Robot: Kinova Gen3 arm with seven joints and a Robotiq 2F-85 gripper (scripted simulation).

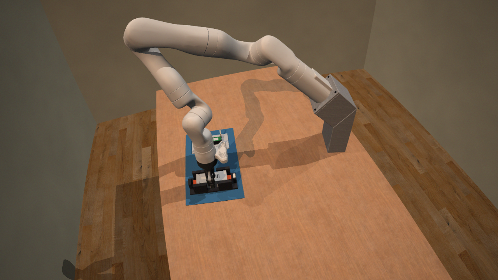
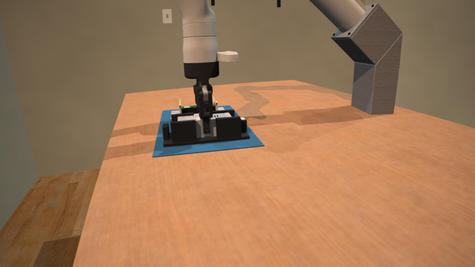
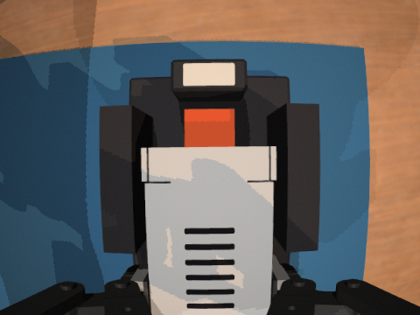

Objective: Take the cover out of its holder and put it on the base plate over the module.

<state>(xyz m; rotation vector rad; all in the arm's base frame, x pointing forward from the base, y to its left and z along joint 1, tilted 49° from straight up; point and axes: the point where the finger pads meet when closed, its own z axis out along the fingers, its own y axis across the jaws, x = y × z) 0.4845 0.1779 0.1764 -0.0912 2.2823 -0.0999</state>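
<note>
My hand is right at the light grey cover.
</note>
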